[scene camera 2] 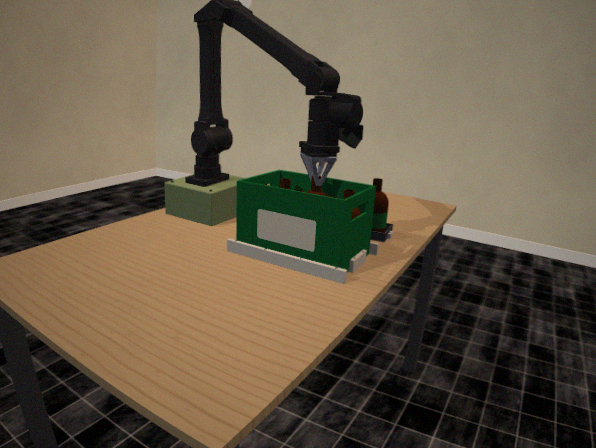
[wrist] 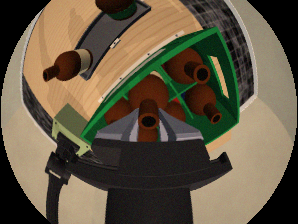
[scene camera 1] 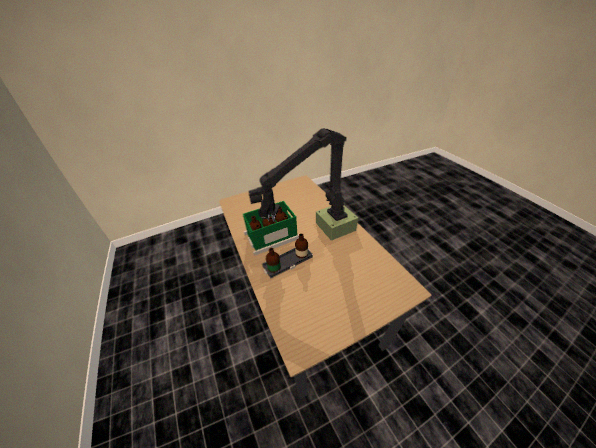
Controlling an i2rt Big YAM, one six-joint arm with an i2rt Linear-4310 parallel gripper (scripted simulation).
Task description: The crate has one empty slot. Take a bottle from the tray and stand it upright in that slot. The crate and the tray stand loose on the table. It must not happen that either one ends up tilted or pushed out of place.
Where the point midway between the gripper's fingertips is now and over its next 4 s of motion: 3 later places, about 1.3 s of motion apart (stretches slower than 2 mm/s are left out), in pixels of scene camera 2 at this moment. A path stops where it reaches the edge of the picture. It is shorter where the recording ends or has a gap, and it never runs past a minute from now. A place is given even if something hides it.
My gripper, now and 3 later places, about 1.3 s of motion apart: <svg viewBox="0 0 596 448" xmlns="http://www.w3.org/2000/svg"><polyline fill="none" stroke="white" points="316,184 315,191 313,189 313,163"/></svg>
